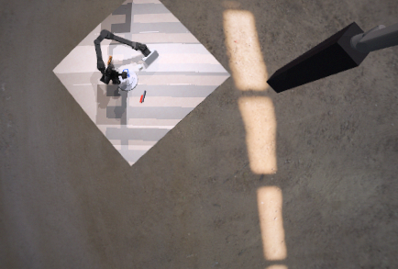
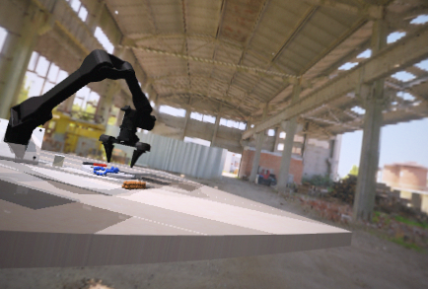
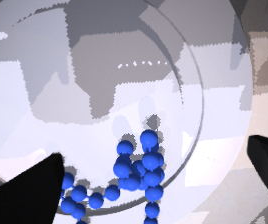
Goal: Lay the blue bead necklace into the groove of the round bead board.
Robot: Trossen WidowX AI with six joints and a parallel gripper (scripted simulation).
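The round white bead board is 2 cm behind my gripper tip, 3 cm to the left of it and 3 cm below it. The rest, counted from my gripper tip: small white block (20 cm behind, 5 cm to the left, 2 cm below); then red pen-like object (27 cm to the left, 3 cm below).
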